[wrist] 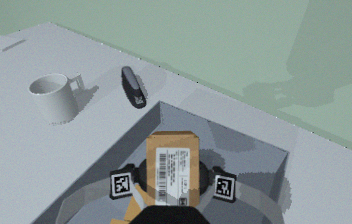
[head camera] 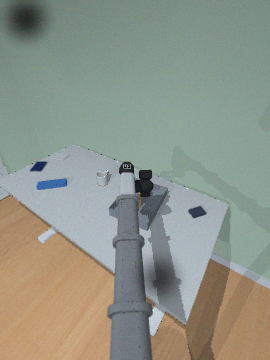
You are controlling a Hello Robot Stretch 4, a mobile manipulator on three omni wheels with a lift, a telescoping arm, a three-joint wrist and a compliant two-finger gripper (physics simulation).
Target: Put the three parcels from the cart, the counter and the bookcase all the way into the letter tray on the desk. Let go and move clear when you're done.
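Frame: origin at the robot's base, x ahead, y up, z right, level; metres.
Seen in the pictures: end effector, tool point: (wrist: 173, 173).
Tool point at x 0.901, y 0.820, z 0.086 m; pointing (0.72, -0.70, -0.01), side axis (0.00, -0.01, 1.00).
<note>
Pixels of each thing's top centre, then the offset from my tool point to it. Level surfaces: height alone.
- brown parcel, middle of its top: (wrist: 173, 142) dx -0.001, dy +0.053, dz +0.000 m
- grey letter tray, middle of its top: (wrist: 167, 201) (head camera: 140, 197) dx -0.002, dy -0.064, dz -0.008 m
- desk, its level: dy -0.127 m
- white mug, middle of its top: (wrist: 55, 79) (head camera: 103, 172) dx +0.242, dy -0.041, dz -0.262 m
- black stapler, middle of its top: (wrist: 130, 74) dx +0.314, dy -0.071, dz -0.114 m
- blue box, middle of its top: (head camera: 51, 182) dx +0.212, dy -0.097, dz -0.637 m
- dark blue item, middle of its top: (head camera: 38, 165) dx +0.465, dy -0.115, dz -0.833 m
- dark flat item, middle of its top: (head camera: 197, 211) dx -0.091, dy -0.109, dz +0.342 m
My gripper (wrist: 172, 179) is shut on a brown parcel (wrist: 172, 167) with a white label, upright in the wrist view. It holds the parcel over the inside of the grey letter tray (head camera: 159, 206) (wrist: 235, 132); the gap below it cannot be told. Parts of the other parcels (wrist: 131, 207) show in the tray at the lower left of the parcel in the wrist view, partly hidden by the finger and the gripper body. In the head view the arm covers much of the tray, and the fingertips are hidden. The tray stands on the desk (head camera: 80, 210) (wrist: 50, 160).
A white mug (head camera: 102, 178) (wrist: 55, 100) and a black stapler (wrist: 133, 87) stand left of and behind the tray. A blue box (head camera: 52, 184) and a dark blue item (head camera: 39, 166) lie further left. A dark flat item (head camera: 197, 212) lies right. The wall is behind the desk.
</note>
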